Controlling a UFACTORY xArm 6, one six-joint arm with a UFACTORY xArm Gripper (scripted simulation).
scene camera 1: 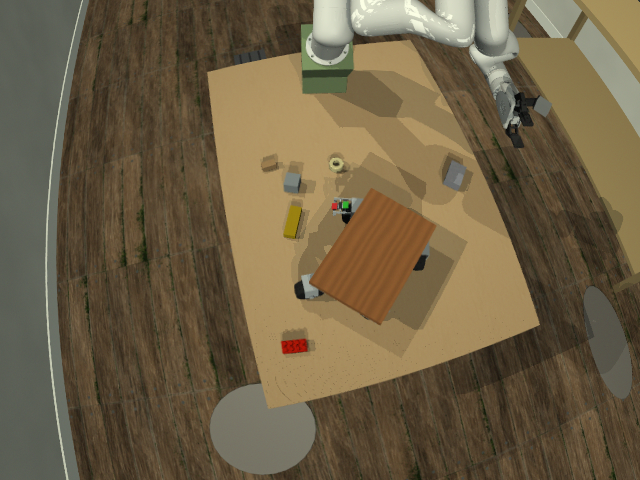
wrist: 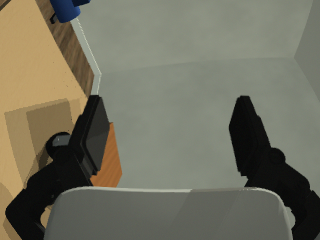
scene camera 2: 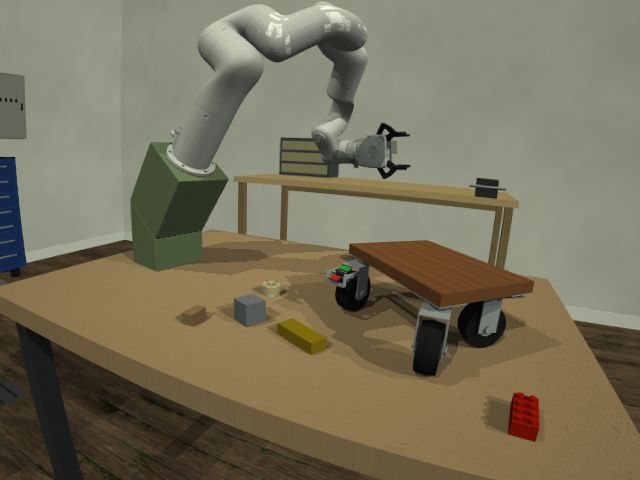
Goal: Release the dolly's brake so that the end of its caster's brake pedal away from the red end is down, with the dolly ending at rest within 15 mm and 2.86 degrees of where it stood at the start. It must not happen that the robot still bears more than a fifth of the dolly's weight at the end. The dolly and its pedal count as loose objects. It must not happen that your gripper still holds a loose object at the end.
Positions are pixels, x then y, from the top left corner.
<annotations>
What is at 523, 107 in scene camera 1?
My gripper.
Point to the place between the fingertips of my gripper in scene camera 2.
408, 150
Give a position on a yellow block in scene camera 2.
310, 341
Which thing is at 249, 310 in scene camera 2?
A grey cube.
</annotations>
